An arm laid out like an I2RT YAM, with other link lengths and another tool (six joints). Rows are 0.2 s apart.
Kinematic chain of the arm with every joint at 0, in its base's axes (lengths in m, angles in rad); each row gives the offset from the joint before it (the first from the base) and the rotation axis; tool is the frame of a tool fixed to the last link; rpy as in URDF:
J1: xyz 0 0 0.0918 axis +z
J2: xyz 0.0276 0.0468 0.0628 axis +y
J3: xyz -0.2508 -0.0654 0 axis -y
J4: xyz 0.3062 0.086 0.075 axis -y
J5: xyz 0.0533 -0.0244 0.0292 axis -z
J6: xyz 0.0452 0 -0.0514 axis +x
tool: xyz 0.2 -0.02 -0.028 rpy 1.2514 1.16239 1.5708
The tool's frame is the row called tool.
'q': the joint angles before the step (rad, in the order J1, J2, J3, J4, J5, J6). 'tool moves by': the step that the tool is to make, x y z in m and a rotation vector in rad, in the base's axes. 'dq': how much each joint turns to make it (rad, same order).
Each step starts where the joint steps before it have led.
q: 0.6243 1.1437 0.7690 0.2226 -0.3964 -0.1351
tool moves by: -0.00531 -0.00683 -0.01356 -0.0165 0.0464 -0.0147
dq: 0.0000 -0.0224 -0.0205 -0.0426 0.0122 0.0174
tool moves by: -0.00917 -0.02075 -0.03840 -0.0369 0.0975 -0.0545
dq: -0.0053 -0.0500 -0.0750 -0.0615 0.0415 0.0401
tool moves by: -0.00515 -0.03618 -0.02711 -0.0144 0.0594 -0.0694
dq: -0.0557 -0.1123 -0.1085 -0.0526 0.0068 0.0258
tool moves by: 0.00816 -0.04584 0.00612 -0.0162 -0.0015 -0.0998
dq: -0.0916 -0.1419 -0.0419 -0.1106 0.0126 -0.0119
